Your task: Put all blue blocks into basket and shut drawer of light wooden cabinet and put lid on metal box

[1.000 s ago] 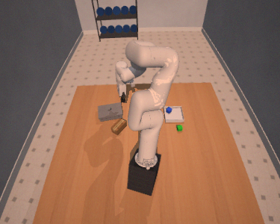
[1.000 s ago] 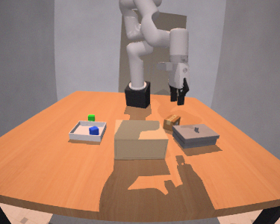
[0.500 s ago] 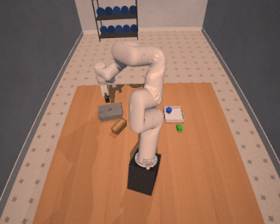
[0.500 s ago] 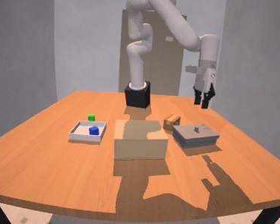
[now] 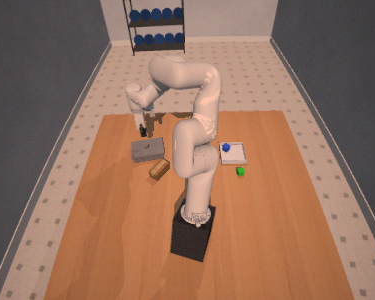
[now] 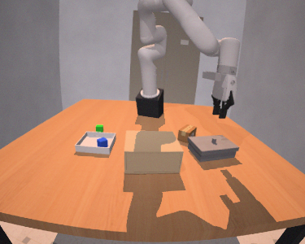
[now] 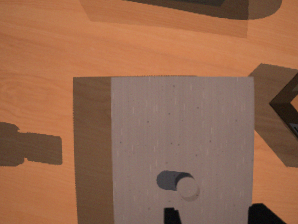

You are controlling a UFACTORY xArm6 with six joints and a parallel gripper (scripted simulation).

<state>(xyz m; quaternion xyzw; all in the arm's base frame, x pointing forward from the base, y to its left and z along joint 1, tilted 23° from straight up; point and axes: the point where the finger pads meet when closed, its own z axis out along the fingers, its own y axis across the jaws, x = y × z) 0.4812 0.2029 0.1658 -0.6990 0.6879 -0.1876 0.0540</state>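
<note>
Now: hand 16 cm above the grey metal box. Also, from my hand: small brown box: 16 cm behind, 5 cm to the right, 15 cm below; drawer: 28 cm to the right, 15 cm below; red block: 14 cm behind, 7 cm to the right, 17 cm below.
</note>
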